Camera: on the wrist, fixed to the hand. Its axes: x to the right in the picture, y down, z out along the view.
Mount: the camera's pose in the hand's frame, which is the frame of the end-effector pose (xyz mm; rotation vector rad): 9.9 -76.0 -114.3 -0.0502 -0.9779 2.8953
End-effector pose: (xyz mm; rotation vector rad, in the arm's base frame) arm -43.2 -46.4 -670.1 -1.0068 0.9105 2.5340
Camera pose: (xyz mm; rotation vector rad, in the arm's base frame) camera 43.6 -61.2 -775.8 -1.2334 -0.6284 -0.6157
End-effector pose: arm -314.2 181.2 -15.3 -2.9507 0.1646 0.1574
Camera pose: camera -284.5 233.2 108.6 -0.0781 -2.7865 -1.2422
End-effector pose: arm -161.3 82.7 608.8 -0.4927 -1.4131 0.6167
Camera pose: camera -39.5 37.2 653.9 1.3195 0.1081 -1.8026
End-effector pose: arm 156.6 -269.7 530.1 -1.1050 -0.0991 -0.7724
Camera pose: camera 84.4 -386.5 538.5 -0.4983 0.6183 2.2963
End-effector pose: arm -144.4 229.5 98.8 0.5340 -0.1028 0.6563
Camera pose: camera -99.0 242.1 -30.5 -0.1362 1.4617 -2.1291
